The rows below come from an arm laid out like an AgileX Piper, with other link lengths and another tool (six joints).
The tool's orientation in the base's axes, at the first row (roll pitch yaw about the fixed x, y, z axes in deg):
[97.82 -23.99 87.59]
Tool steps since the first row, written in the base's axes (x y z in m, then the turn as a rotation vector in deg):
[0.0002 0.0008 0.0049 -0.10 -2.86 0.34]
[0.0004 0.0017 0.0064 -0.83 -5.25 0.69]
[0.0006 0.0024 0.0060 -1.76 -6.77 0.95]
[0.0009 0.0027 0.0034 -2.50 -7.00 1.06]
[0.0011 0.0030 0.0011 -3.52 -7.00 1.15]
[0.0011 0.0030 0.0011 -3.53 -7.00 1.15]
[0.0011 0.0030 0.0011 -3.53 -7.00 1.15]
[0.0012 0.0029 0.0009 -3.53 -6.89 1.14]
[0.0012 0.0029 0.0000 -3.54 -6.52 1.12]
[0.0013 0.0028 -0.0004 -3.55 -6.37 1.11]
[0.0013 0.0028 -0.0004 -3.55 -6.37 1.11]
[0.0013 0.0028 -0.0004 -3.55 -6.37 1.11]
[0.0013 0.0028 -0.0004 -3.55 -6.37 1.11]
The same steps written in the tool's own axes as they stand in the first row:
[0.0027 0.0041 -0.0004 -2.48 1.46 -0.18]
[0.0042 0.0051 -0.0004 -4.54 2.67 -0.98]
[0.0047 0.0045 -0.0001 -5.86 3.41 -1.96]
[0.0039 0.0021 0.0005 -6.05 3.52 -2.71]
[0.0032 -0.0001 0.0010 -6.06 3.48 -3.73]
[0.0032 -0.0001 0.0010 -6.06 3.48 -3.74]
[0.0032 -0.0001 0.0010 -6.06 3.48 -3.74]
[0.0031 -0.0002 0.0011 -5.96 3.42 -3.74]
[0.0027 -0.0010 0.0012 -5.63 3.25 -3.74]
[0.0024 -0.0014 0.0014 -5.50 3.18 -3.75]
[0.0024 -0.0014 0.0014 -5.50 3.18 -3.75]
[0.0024 -0.0014 0.0014 -5.50 3.18 -3.75]
[0.0024 -0.0014 0.0014 -5.50 3.18 -3.75]

